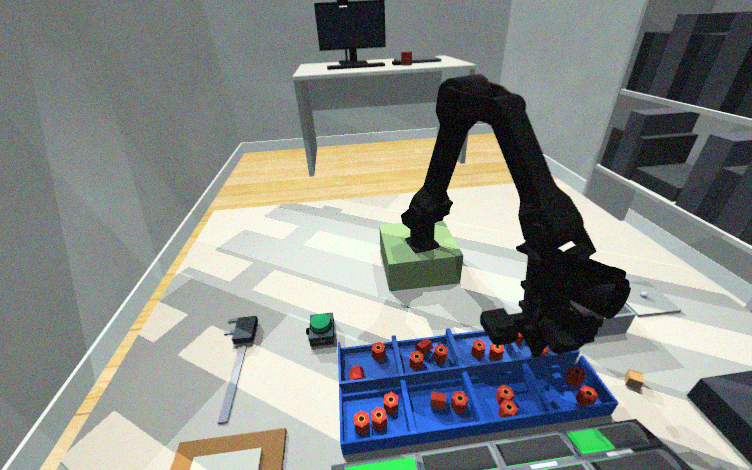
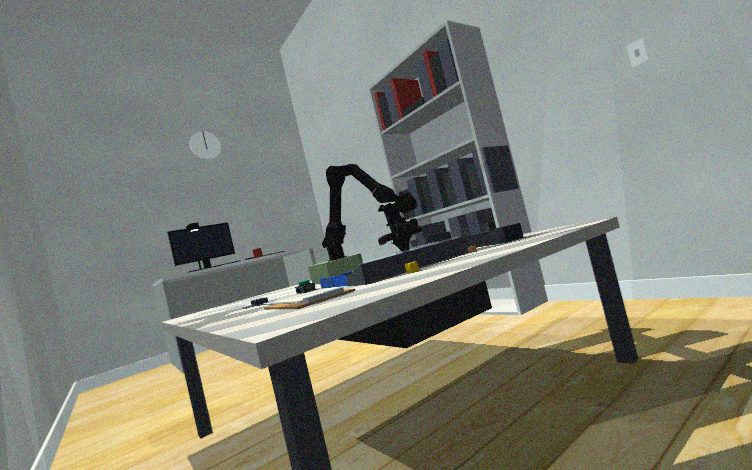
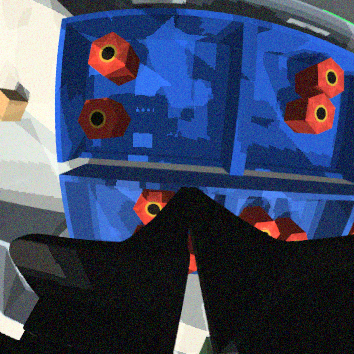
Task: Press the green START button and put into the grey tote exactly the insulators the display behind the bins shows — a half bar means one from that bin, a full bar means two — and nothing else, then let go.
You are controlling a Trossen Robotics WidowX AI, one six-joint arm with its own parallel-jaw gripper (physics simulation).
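Places are measured from the arm's base along level axes (x back, y right, z up), in centimetres.
Pixels of known places: gripper, fingertip midpoint: [image 1: 534, 355] [image 3: 187, 194]; arm's base at its link origin: [image 1: 422, 243] [image 2: 337, 259].
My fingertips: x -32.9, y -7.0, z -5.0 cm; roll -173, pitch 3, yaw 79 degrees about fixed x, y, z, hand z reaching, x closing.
Note:
For each thing: its top centre in the pictures, then the offset to it from my fingertips. "pt": a spot on its surface instead.
- green START button at its top centre: [image 1: 320, 319] [image 2: 303, 280] dz +0.7, dx +21.2, dy +34.9 cm
- grey tote at its top centre: [image 3: 13, 295] [image 1: 579, 291] [image 2: 416, 246] dz +2.0, dx +8.5, dy -17.8 cm
- display at a spot on its surface: [image 1: 460, 460] pt dz +1.3, dx -10.9, dy +21.5 cm
- wooden cube at its top centre: [image 1: 636, 375] dz -1.4, dx -8.5, dy -14.1 cm
- dark box at its top centre: [image 2: 489, 229] dz +2.2, dx -24.2, dy -22.8 cm
- Calipers at its top centre: [image 1: 228, 356] [image 2: 261, 299] dz -1.4, dx +20.1, dy +53.1 cm
- clipboard at a spot on its surface: [image 1: 274, 443] pt dz -2.8, dx +1.9, dy +46.0 cm
- yellow cube at its top centre: [image 2: 410, 262] dz -0.6, dx -22.6, dy +27.9 cm
My gripper [image 1: 540, 344] [image 2: 407, 246] [image 3: 187, 194] is shut and empty, above the rear right bin. The blue two-row bin tray [image 1: 388, 442] [image 2: 335, 281] [image 3: 60, 100] holds orange-red hexagonal insulators [image 1: 378, 418] [image 3: 111, 57], some upright and some lying; my fingers hide part of those in the rear right bin. The green START button [image 1: 320, 322] [image 2: 304, 283] stands left of the tray. The grey tote [image 1: 616, 325] is partly hidden behind the gripper; its inside does not show. The display [image 1: 460, 460] is cut off at the bottom, with green bars visible.
A wooden cube [image 1: 633, 379] [image 2: 471, 248] [image 3: 11, 106] and a dark box [image 1: 726, 401] [image 2: 513, 232] are right of the tray. Calipers [image 1: 245, 330] and a clipboard [image 1: 274, 443] lie left. The arm's green base block [image 1: 424, 273] is behind the tray. A yellow cube [image 2: 410, 267] is beyond the display.

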